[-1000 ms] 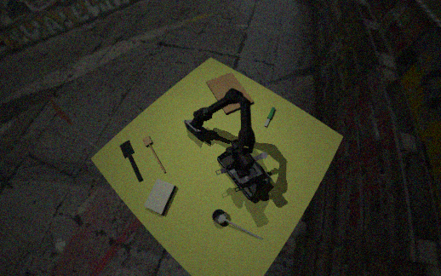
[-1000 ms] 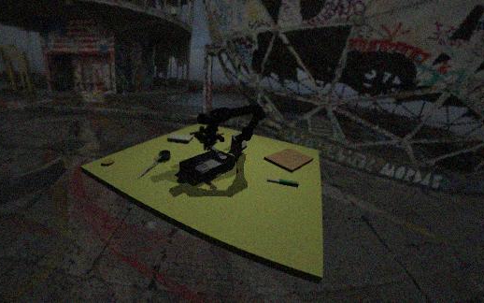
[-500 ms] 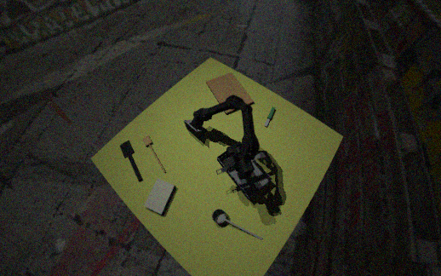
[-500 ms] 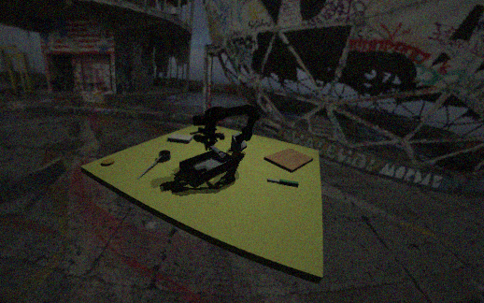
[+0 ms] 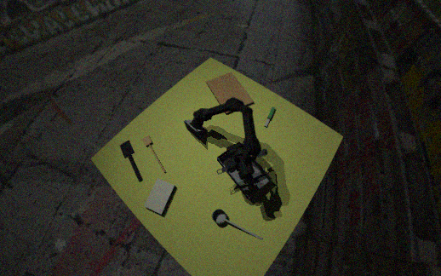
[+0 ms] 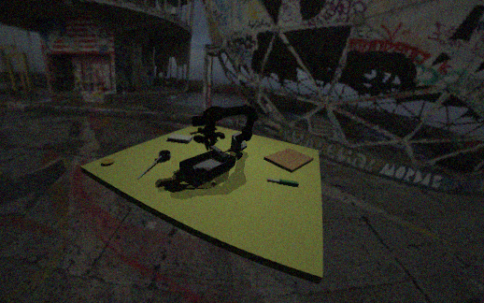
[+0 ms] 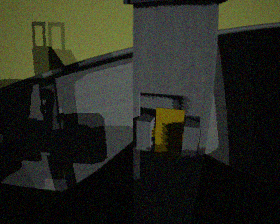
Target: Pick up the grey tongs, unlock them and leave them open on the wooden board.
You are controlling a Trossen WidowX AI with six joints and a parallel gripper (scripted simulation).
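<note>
My gripper tip is 10 mm past the yellow lock piece, 20 mm to the left of it and 40 mm below it. From my gripper tip the other things lie so: green-handled tool (80 mm behind, 450 mm to the left, 90 mm below); roasting tin (30 mm ahead, 30 mm to the left, 70 mm below); white block (220 mm behind, 440 mm to the right, 90 mm below).
</note>
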